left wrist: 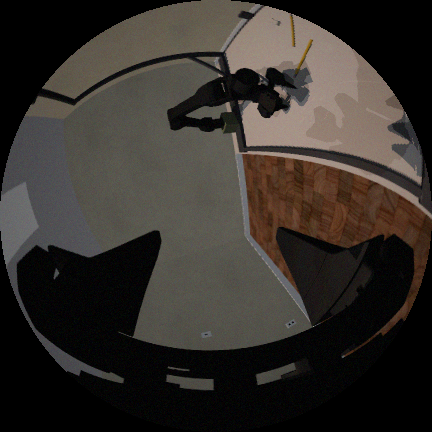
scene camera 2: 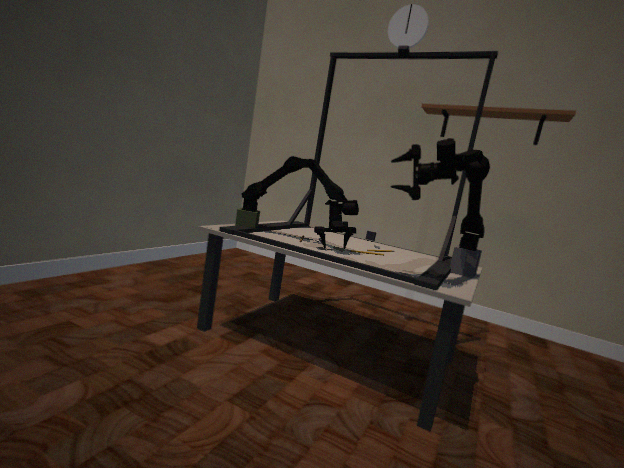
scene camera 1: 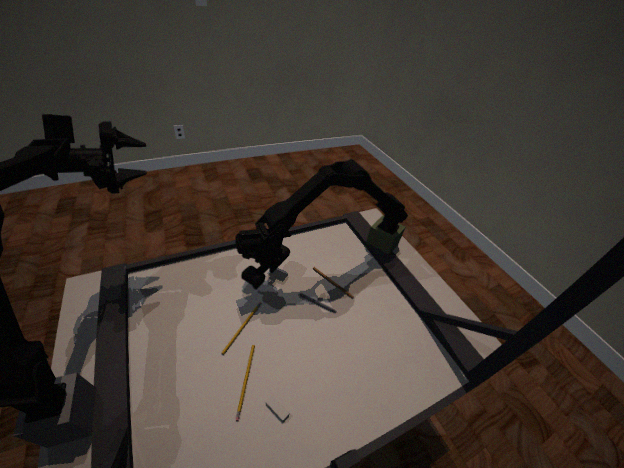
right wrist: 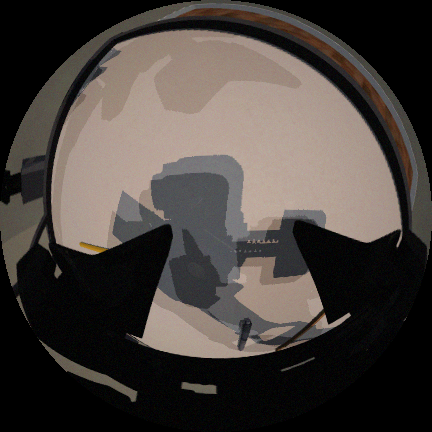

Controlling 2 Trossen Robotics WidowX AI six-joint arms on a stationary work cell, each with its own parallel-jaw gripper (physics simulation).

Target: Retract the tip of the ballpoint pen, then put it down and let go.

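Frame: origin at the left arm's base, x ahead, y left, z up, level; millimetres.
Seen in the pictures: left gripper, fingertip midpoint: [left wrist: 219, 235] [scene camera 2: 390, 174] [scene camera 1: 146, 159]; right gripper, fingertip midpoint: [left wrist: 290, 96] [scene camera 2: 334, 248] [scene camera 1: 263, 280] [right wrist: 234, 228]; left arm's base, link origin: [scene camera 2: 468, 248] [scene camera 1: 46, 402]; right arm's base, link origin: [left wrist: 221, 122] [scene camera 2: 249, 210] [scene camera 1: 388, 226].
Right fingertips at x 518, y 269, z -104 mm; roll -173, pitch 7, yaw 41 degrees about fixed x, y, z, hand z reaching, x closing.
Pixels of each thing's top centre, then the offset from my right fingertips to it. Level surfaces: height alone.
- short dark grey stick, top centre: [right wrist: 242, 342] [scene camera 1: 317, 301] dx +143, dy -131, dz +1 mm
- white table, surface height: dz -11 mm
- brown stick, top centre: [right wrist: 301, 334] [scene camera 1: 332, 281] dx +224, dy -67, dz -4 mm
- hex key, top centre: [scene camera 1: 277, 407] dx -61, dy -384, dz +1 mm
The ballpoint pen, a short dark grey stick [scene camera 1: 317, 302] [right wrist: 244, 334], lies flat on the white table [scene camera 1: 352, 352], right of my right gripper in scene camera 1 and low between the fingers' sides in the right wrist view. Its tip is too small to make out. My right gripper [scene camera 1: 271, 283] [scene camera 2: 335, 247] [left wrist: 290, 96] [right wrist: 234, 228] is open and empty, pointing down low over the table, apart from the pen. My left gripper [scene camera 1: 145, 158] [scene camera 2: 392, 174] [left wrist: 219, 235] is open and empty, held high above the table's side.
A brown stick [scene camera 1: 332, 282] [right wrist: 301, 331] lies close beyond the pen. Two yellow pencils [scene camera 1: 240, 329] [scene camera 1: 245, 382] and a hex key [scene camera 1: 277, 413] [left wrist: 276, 21] lie nearer the front. Dark frame bars [scene camera 1: 181, 255] border the table.
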